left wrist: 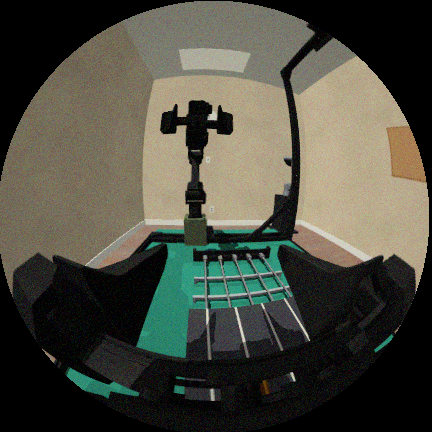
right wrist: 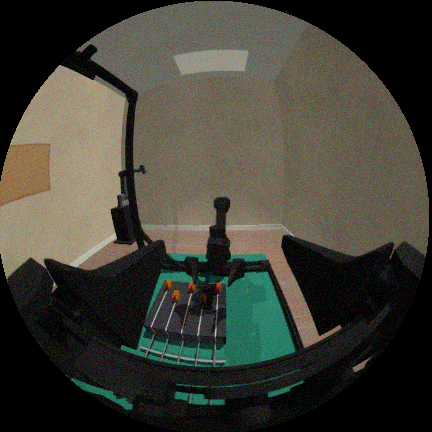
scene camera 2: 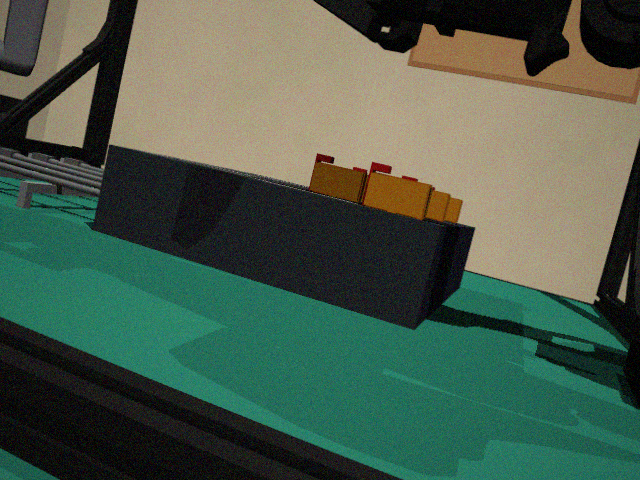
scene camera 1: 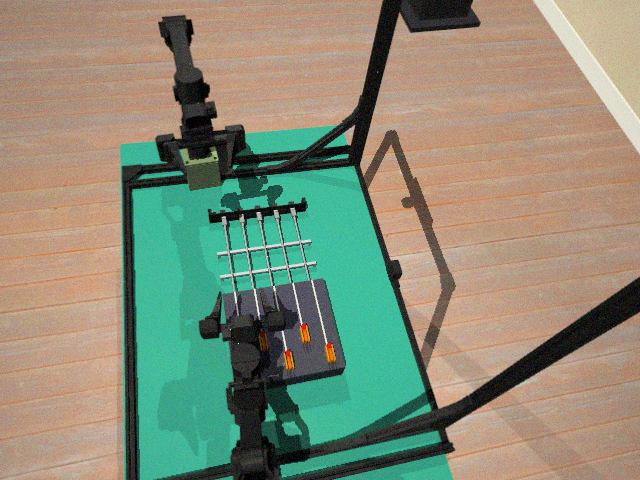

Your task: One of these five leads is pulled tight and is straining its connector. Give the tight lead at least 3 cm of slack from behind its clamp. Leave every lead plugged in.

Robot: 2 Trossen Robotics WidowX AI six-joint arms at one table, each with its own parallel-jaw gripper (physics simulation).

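Frame: origin at the left arm's base, x ahead, y left, z up, level; metres.
Seen in the pictures: left gripper, fingertip midpoint: (left wrist: 224,250) (right wrist: 210,284) (scene camera 1: 240,289); right gripper, fingertip midpoint: (left wrist: 197,104) (right wrist: 224,244) (scene camera 1: 208,171); right arm's base, link origin: (left wrist: 194,216) (scene camera 1: 198,150).
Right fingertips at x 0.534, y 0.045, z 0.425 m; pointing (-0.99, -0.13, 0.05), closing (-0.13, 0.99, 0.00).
Offsets run from my right fingertips to a thing's top centre. "spot": to the spot under its first point. Level surfaces: height alone.
Five thin pale leads (scene camera 1: 320,310) (left wrist: 208,330) run from grey plugs {dy -0.116, dx +0.155, dz -0.417 m} (scene camera 1: 259,216) at a black rail {spot: dy -0.037, dx +0.168, dz -0.409 m} (scene camera 1: 232,213) (left wrist: 229,254), across two grey bars, to orange blocks with red tips (scene camera 1: 330,353) (scene camera 2: 398,196) (right wrist: 168,285) on a dark block {dy -0.142, dx -0.222, dz -0.381 m} (scene camera 1: 330,310) (scene camera 2: 258,242) (right wrist: 220,320). All visible leads look straight; I cannot tell which is tight. My left gripper (scene camera 1: 241,293) (left wrist: 224,250) (right wrist: 210,284) is open and empty above the dark block, hiding part of the leads and one orange block in scene camera 1. My right gripper (scene camera 1: 205,167) is open and empty, beyond the black rail.
The two grey bars {spot: dy -0.126, dx -0.027, dz -0.421 m} (scene camera 1: 268,270) (left wrist: 235,296) stand between the black rail and the dark block. A green box-shaped piece (scene camera 1: 204,173) (left wrist: 195,230) is at the right arm's base. A black frame (scene camera 1: 129,310) edges the green table top {dz -0.447 m} (scene camera 1: 160,258), with thick posts rising from it.
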